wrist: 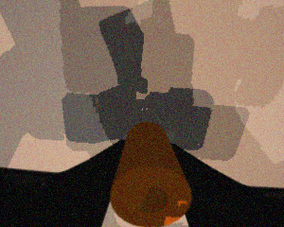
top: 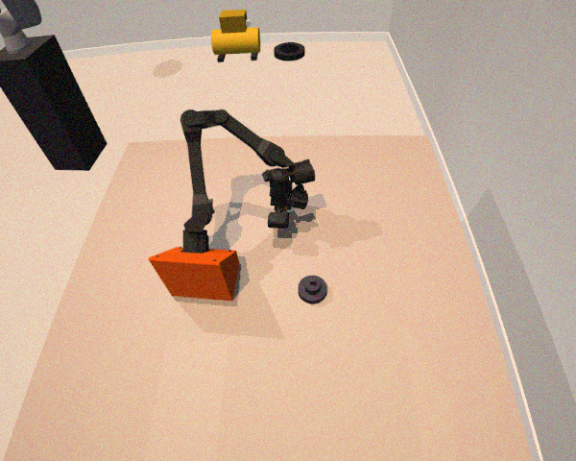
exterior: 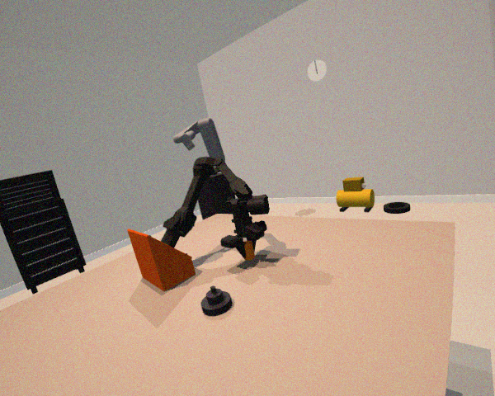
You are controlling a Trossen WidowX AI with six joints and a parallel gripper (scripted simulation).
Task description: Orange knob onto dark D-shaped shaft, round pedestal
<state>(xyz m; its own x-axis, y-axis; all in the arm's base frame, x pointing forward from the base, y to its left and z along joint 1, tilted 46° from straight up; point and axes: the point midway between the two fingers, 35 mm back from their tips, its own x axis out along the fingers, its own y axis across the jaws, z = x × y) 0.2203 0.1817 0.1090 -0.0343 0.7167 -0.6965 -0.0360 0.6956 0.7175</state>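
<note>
Right now the dark round pedestal is 24 cm to the right of my gripper tip, 12 cm ahead of it and 1 cm above it. From my gripper tip the other things lie so: orange knob (2 cm above).
</note>
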